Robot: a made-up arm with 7 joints.
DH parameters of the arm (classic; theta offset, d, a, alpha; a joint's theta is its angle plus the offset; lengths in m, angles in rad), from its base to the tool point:
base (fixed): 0 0.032 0 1.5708
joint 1: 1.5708 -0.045 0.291 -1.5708
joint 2: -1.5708 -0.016 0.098 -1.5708
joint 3: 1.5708 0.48 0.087 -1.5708
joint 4: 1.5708 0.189 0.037 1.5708
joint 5: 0 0.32 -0.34 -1.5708
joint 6: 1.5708 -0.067 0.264 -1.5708
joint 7: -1.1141 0 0.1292 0
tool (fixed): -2.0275 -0.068 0 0
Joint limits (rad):
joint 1: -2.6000..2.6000
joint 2: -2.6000..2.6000
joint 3: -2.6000..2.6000
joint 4: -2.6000..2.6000
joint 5: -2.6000..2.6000
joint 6: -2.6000..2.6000
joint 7: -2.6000..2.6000
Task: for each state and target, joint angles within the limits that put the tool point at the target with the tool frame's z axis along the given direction. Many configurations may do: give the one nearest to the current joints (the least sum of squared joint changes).
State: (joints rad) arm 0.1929 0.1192 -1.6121 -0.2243 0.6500 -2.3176 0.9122
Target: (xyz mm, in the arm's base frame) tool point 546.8 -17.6 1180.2 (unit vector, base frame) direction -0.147 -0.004 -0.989
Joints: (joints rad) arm -0.2377 0.7823 -1.3801 -0.2934 0.4273 -2.1332 0.9975
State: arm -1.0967 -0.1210 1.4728 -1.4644 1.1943 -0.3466 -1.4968
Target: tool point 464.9 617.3 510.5 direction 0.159 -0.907 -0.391
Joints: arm -0.6615 0.5796 1.3808 -0.7644 1.7688 -1.0587 -1.6861
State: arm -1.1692 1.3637 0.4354 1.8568 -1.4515 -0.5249 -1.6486
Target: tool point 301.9 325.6 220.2 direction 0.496 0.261 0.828
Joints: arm -1.8231 1.0152 0.9950 1.1546 -2.0599 -0.6074 -1.7536
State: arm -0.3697 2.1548 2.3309 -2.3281 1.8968 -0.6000 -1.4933
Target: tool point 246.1 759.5 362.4 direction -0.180 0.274 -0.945
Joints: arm -0.5855 1.5373 2.1985 -2.6000 2.0876 -0.3131 -1.5589
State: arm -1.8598 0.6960 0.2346 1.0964 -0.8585 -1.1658 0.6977
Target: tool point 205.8 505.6 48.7 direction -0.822 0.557 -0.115
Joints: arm -1.6793 1.3989 0.5787 1.7657 -0.8425 -0.5593 0.5754
